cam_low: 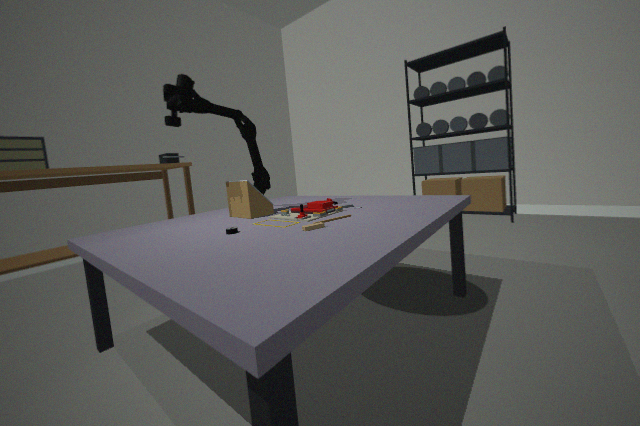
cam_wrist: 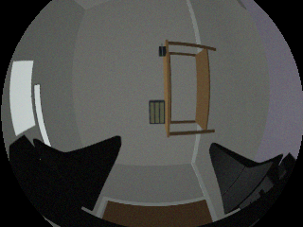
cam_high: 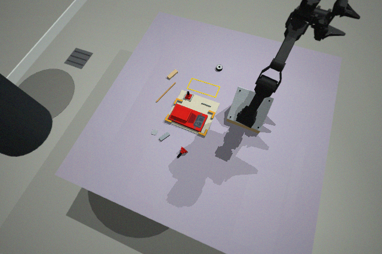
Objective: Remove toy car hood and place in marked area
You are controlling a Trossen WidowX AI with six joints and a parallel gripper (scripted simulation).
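Right now the red panel is 63 cm ahead of my gripper tip, 50 cm below it and 30 cm to the left of it. The rest, counted from my gripper tip: wooden block: 78 cm ahead, 54 cm below, 4 cm to the left; black wheel: 53 cm below, 51 cm ahead, 8 cm to the right; thin stick: 78 cm ahead, 54 cm below, 17 cm to the left.
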